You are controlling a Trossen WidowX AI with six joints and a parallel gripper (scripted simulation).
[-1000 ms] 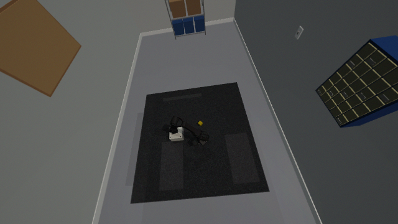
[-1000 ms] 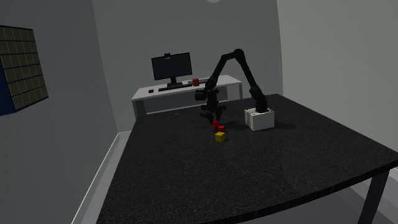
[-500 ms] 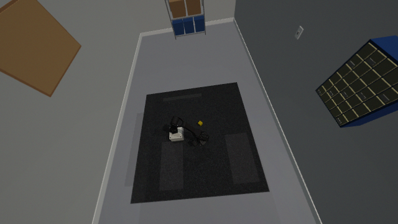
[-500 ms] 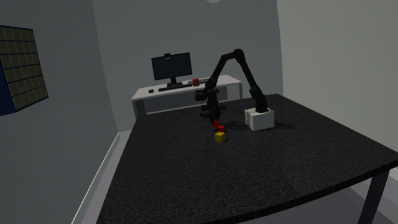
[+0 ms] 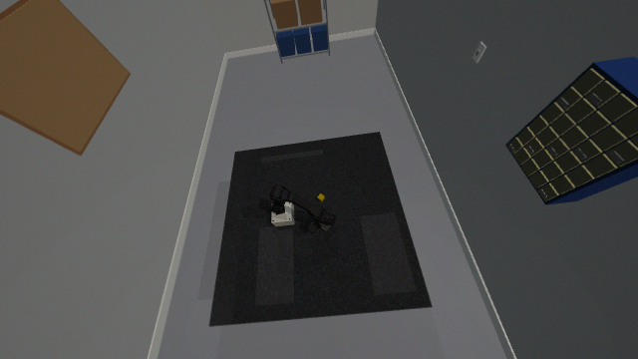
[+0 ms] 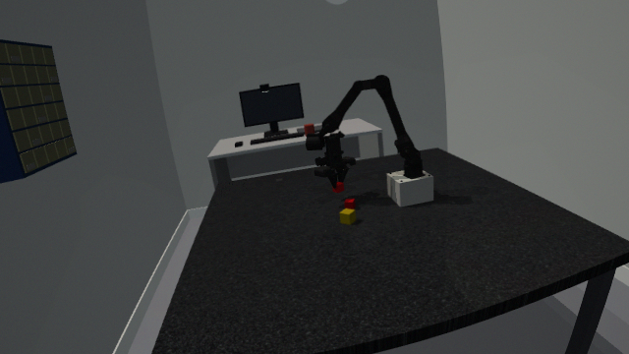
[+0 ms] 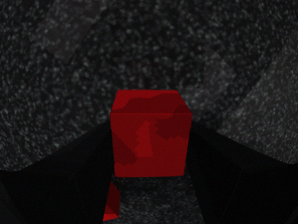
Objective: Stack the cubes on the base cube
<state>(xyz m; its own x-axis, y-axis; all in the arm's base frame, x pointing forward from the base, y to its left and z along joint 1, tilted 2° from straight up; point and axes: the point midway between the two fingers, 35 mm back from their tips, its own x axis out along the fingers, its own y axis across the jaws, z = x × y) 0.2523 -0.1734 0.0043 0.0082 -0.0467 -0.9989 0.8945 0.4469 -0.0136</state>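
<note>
Now: the yellow base cube 21 cm to the left of my gripper tip, 5 cm ahead of it and 4 cm below it. Also, from my gripper tip: red cube: right at my gripper tip.
</note>
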